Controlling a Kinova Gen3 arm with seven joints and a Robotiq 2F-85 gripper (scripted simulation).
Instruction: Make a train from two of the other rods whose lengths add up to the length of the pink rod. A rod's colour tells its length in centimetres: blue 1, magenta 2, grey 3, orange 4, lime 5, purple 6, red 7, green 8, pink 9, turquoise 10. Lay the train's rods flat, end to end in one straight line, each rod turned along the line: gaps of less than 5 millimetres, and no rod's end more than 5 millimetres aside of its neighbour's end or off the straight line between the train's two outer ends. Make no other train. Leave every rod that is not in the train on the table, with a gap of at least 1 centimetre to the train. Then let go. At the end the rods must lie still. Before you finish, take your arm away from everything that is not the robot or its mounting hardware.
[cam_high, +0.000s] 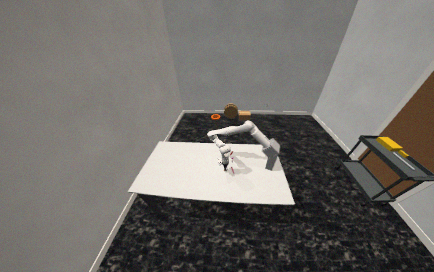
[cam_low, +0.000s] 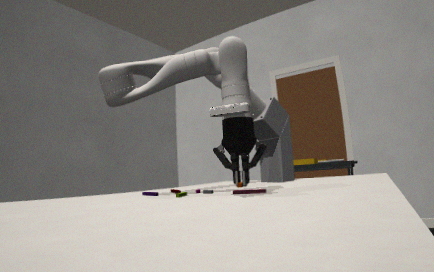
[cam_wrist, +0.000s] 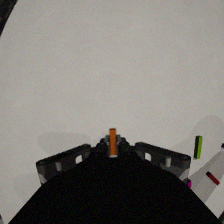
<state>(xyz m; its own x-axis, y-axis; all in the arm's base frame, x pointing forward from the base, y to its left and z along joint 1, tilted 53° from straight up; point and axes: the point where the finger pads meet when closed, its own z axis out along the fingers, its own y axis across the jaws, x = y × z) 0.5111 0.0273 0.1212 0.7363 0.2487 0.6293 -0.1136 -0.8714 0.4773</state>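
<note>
My hand is 80 mm past the pink rod, 10 mm to the right of it and 40 mm above it. From my hand the other things lie so: grey rod (140 mm behind, 110 mm to the right, 40 mm below); lime rod (70 mm behind, 170 mm to the right, 40 mm below); orange rod (10 mm below).
</note>
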